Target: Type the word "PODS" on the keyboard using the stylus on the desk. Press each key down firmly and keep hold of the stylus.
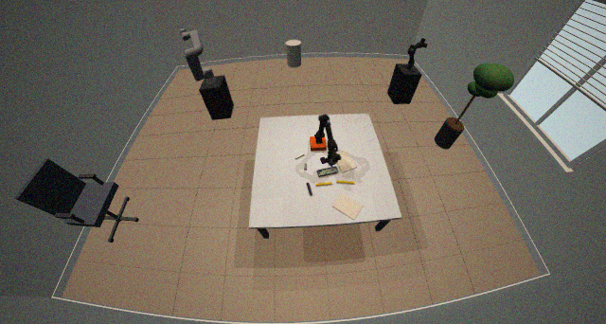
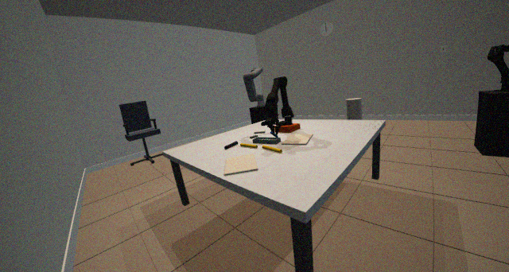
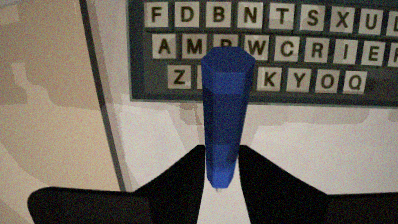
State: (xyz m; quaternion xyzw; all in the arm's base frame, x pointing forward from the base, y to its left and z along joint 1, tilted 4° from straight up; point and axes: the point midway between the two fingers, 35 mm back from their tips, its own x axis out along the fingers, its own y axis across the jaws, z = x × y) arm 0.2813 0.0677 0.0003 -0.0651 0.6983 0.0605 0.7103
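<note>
My gripper tip is now 20 mm past the blue stylus and 10 mm above it. The rest, counted from my gripper tip: tan pad: 420 mm ahead, 90 mm to the left, 30 mm below; then black rod: 230 mm ahead, 220 mm to the right, 20 mm below.
</note>
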